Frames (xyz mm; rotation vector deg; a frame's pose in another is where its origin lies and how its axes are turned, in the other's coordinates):
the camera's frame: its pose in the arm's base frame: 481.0 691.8 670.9 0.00 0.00 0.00
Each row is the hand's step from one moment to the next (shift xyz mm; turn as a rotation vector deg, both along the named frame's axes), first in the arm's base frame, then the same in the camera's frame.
Working: the arm's base frame: its pose in the camera's frame: -481.0 -691.8 -670.9 0.00 0.00 0.00

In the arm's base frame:
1: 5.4 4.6 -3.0 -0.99 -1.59 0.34
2: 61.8 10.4 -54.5 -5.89 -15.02 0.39
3: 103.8 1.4 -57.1 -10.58 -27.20 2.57
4: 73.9 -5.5 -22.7 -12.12 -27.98 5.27
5: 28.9 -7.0 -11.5 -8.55 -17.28 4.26
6: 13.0 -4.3 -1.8 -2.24 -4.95 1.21
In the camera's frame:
1: 5.4 4.6 -3.0 -0.99 -1.59 0.34
2: 61.8 10.4 -54.5 -5.89 -15.02 0.39
3: 103.8 1.4 -57.1 -10.58 -27.20 2.57
4: 73.9 -5.5 -22.7 -12.12 -27.98 5.27
5: 28.9 -7.0 -11.5 -8.55 -17.28 4.26
6: 13.0 -4.3 -1.8 -2.24 -4.95 1.21

